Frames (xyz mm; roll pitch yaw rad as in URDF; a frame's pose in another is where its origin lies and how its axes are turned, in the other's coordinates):
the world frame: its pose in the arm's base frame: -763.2 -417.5 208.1 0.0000 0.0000 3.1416
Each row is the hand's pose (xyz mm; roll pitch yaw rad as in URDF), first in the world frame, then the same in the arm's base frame.
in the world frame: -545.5 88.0 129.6 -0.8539 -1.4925 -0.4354
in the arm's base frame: -217.7 -505.5 337.7 -0.8539 -1.4925 2.7062
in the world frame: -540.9 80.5 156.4 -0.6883 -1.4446 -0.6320
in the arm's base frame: -222.3 -498.0 364.5 -0.6883 -1.4446 2.5096
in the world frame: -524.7 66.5 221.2 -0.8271 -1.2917 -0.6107
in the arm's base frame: -238.5 -484.0 429.3 -0.8271 -1.2917 2.5309
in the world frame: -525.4 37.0 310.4 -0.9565 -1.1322 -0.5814
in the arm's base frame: -237.8 -454.5 518.5 -0.9565 -1.1322 2.5602
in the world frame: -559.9 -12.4 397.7 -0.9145 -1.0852 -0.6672
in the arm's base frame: -203.3 -405.1 605.8 -0.9145 -1.0852 2.4744
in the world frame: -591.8 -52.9 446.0 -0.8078 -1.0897 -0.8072
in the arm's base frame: -171.4 -364.6 654.1 -0.8078 -1.0897 2.3344
